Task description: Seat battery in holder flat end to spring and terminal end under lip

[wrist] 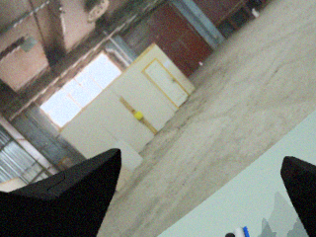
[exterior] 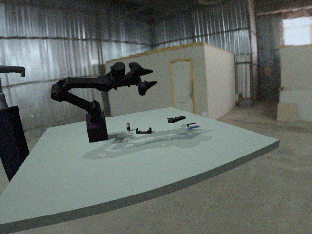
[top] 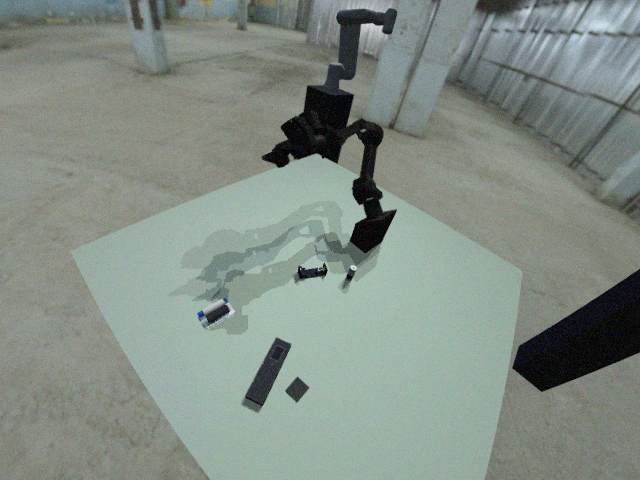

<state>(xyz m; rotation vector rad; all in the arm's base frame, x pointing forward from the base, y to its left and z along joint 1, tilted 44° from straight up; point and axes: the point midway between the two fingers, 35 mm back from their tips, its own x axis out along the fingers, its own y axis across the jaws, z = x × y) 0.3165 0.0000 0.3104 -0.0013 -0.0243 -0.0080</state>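
Now: the battery 14 cm behind my gripper tip, 30 cm to the left of it and 33 cm below it. The rest, counted from my gripper tip: small black square 23 cm ahead, 45 cm to the left, 36 cm below; then long black bar 26 cm ahead, 37 cm to the left, 34 cm below.
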